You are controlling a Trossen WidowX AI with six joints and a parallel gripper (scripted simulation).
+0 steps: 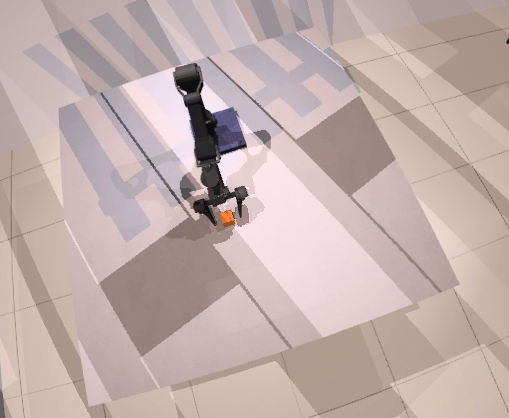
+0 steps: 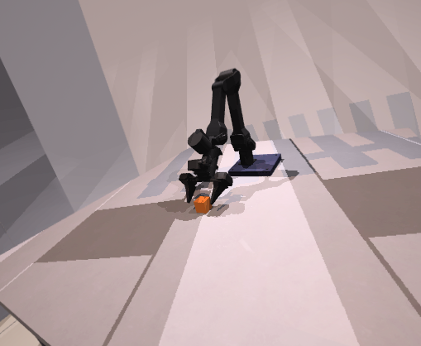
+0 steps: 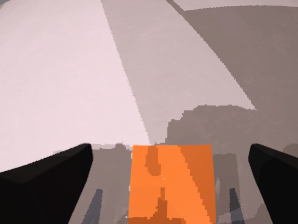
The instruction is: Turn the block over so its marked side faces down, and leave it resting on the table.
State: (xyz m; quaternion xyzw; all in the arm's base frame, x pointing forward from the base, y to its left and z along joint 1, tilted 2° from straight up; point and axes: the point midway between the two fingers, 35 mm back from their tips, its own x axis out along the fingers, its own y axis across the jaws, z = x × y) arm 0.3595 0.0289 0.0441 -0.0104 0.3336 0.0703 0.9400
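My gripper tip is now 30 mm past the orange block and 10 mm above it.
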